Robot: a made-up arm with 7 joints.
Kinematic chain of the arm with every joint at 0, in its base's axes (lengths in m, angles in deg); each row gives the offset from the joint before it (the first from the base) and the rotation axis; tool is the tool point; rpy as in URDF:
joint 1: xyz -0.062 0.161 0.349 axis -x
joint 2: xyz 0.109 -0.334 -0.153 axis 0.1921 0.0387 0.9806
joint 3: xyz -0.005 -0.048 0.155 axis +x
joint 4: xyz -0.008 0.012 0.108 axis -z
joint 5: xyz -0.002 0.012 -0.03 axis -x
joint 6: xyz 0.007 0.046 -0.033 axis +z
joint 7: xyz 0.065 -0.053 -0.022 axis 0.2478 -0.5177 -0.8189
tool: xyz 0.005 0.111 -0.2 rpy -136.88 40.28 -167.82
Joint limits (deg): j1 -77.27..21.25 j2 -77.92..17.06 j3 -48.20..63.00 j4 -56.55..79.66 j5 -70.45..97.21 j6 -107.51..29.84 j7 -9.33..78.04
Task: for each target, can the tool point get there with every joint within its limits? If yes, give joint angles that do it. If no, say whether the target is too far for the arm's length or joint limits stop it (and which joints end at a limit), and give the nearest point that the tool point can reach.
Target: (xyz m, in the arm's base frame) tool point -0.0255 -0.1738 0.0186
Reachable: yes | joints -18.39 -59.84 34.36 33.70 64.81 19.52 27.16
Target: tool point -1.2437 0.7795 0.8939
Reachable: no: too far | nearest point -0.2501 0.0561 0.5757 | short by 1.270 m
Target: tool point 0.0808 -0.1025 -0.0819
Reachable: yes | joints -44.88 -67.49 35.62 54.08 -36.06 -47.28 37.65
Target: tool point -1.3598 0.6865 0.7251
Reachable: no: too far | nearest point -0.2702 0.0341 0.5522 | short by 1.282 m
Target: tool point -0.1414 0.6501 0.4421
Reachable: no: joint limits stop it (at a limit: joint 1, joint 3, joint 4, joint 6) | nearest point -0.0235 0.3344 0.2361 | short by 0.395 m
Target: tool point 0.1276 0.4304 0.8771
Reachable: no: joint limits stop it (at a limit: joint 1, joint 2, joint 4, joint 5, joint 6) | nearest point 0.0816 0.1713 0.6999 | short by 0.317 m
